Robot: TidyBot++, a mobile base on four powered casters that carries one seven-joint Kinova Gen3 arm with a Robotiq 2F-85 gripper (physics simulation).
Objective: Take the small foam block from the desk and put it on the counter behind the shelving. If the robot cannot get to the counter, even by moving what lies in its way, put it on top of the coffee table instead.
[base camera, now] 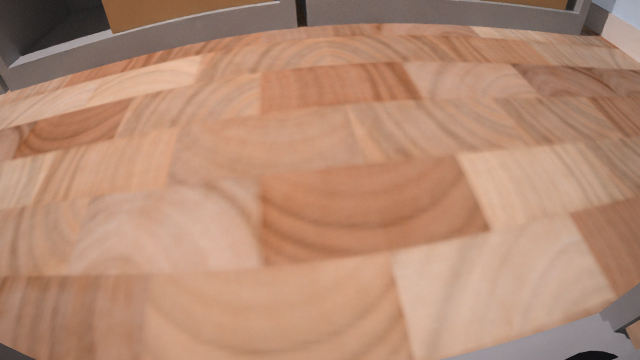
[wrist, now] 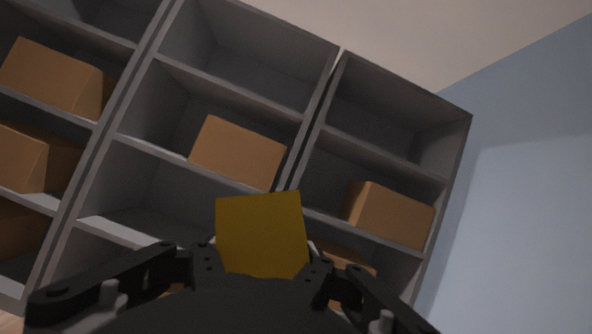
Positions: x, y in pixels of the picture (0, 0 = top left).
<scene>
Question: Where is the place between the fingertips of my gripper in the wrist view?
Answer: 266, 246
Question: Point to a small yellow foam block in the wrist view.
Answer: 263, 235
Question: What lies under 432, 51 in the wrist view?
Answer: A beige ceiling.
</scene>
